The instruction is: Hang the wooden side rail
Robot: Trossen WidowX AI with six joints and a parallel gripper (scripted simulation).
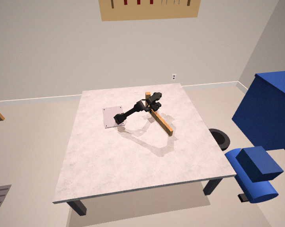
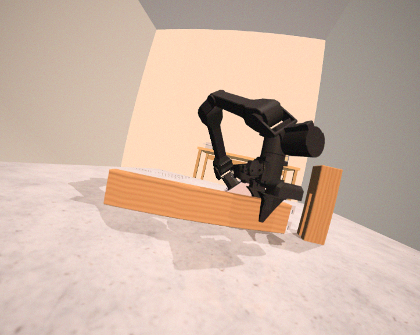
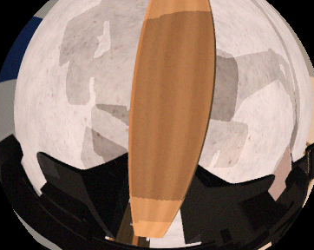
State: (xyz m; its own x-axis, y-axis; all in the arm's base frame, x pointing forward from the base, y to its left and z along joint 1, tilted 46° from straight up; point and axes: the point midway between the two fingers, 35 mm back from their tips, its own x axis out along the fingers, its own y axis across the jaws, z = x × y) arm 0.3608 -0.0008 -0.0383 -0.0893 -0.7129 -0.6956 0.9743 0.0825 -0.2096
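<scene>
Right now the headboard post is 140 mm to the left of my gripper tip and 70 mm above it.
</scene>
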